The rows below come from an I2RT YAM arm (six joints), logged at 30 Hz.
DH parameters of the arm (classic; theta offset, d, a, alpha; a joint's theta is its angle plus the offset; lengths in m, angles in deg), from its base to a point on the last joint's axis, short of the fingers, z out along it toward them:
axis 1: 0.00 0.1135 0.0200 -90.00
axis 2: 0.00 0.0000 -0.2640 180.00
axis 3: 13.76 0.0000 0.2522 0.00
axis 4: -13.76 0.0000 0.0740 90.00
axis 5: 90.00 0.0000 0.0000 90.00
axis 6: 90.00 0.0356 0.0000 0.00
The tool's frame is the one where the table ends.
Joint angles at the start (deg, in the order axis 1, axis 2, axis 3, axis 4, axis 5, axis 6):
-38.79 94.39 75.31 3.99 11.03 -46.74
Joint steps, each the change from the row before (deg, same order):
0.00 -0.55 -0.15 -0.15 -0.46 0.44
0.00 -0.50 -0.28 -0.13 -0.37 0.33
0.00 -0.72 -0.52 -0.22 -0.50 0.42
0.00 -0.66 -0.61 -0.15 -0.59 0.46
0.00 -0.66 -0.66 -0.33 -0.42 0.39
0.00 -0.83 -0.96 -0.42 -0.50 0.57
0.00 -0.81 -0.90 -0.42 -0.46 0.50
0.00 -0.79 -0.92 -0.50 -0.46 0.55
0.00 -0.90 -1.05 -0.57 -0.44 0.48
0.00 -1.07 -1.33 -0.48 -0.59 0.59
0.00 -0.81 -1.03 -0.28 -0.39 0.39
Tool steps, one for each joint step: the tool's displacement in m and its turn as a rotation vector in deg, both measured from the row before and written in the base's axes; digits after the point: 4 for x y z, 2 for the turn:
-0.0015 0.0016 0.0024 0.21 -0.60 0.33
-0.0015 0.0015 0.0013 0.22 -0.37 0.27
-0.0023 0.0022 0.0010 0.38 -0.37 0.38
-0.0021 0.0022 0.0001 0.48 -0.35 0.45
-0.0023 0.0022 -0.0005 0.54 -0.09 0.31
-0.0030 0.0028 -0.0015 0.82 -0.06 0.33
-0.0029 0.0027 -0.0013 0.75 -0.03 0.31
-0.0029 0.0027 -0.0018 0.86 0.03 0.29
-0.0034 0.0031 -0.0021 0.87 0.15 0.28
-0.0040 0.0037 -0.0027 1.00 0.06 0.38
-0.0030 0.0028 -0.0021 0.67 0.05 0.25

